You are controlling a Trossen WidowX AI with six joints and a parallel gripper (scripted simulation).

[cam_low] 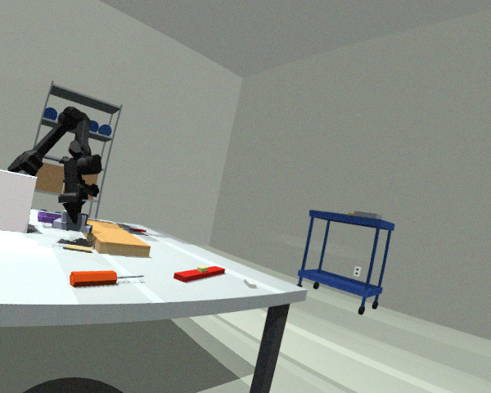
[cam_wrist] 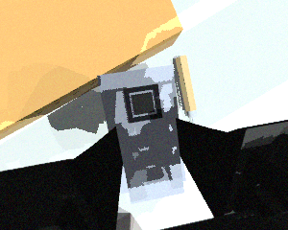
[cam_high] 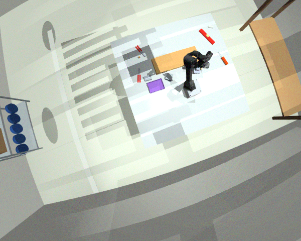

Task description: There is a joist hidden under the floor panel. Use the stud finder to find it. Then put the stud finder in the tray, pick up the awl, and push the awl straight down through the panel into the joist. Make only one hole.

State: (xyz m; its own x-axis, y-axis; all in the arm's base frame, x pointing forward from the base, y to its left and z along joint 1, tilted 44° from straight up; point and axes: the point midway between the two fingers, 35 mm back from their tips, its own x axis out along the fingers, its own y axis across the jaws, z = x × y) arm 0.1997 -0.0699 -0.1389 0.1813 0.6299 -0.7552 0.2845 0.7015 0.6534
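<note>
My gripper tip is 2 cm past the awl, 7 cm to the left of it and 7 cm above it. Round my gripper tip: grey stud finder (1 cm ahead, 2 cm above); red level (35 cm ahead, 28 cm to the right, 6 cm below); purple tray (7 cm behind, 47 cm to the left, 6 cm below).
</note>
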